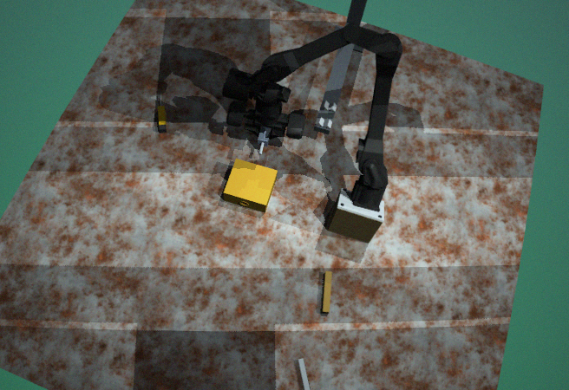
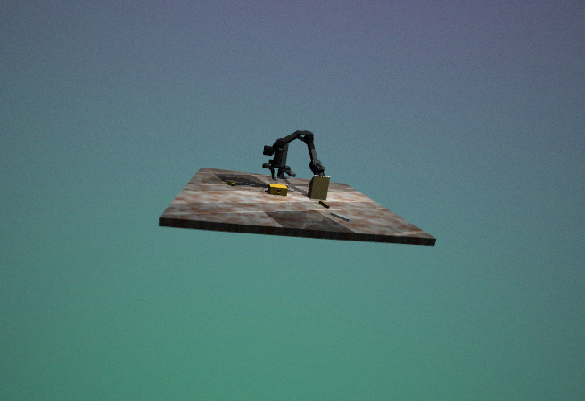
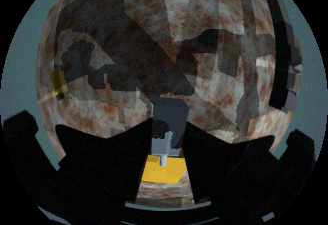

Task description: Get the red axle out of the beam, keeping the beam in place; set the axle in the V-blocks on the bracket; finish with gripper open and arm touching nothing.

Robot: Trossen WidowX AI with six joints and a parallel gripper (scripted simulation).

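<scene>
My gripper tip is now 120 mm to the right of the yellow beam, 40 mm above it and 10 mm short of it. Round my gripper tip: grey bar (570 mm to the left, 220 mm behind, 60 mm below).
</scene>
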